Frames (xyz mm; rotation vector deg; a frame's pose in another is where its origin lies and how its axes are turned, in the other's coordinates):
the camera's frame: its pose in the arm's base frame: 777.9 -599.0 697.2 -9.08 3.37 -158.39
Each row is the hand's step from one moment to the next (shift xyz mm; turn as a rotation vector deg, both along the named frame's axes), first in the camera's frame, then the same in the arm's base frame.
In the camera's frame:
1: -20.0 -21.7 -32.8 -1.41 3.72 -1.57
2: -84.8 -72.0 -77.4 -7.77 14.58 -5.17
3: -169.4 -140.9 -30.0 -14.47 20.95 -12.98
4: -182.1 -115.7 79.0 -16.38 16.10 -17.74
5: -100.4 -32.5 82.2 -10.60 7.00 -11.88
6: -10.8 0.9 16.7 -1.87 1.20 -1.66
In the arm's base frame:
1: 6.8 28.2 -33.3 2.46 -2.92 -1.93
2: 43.4 99.5 -81.1 11.83 -10.63 -6.83
3: 102.4 193.6 -38.5 19.41 -13.95 -15.66
4: 136.1 172.6 66.9 18.87 -8.65 -20.29
5: 90.9 65.3 73.3 10.93 -2.41 -13.31
6: 12.3 2.8 15.4 1.97 -0.40 -1.91

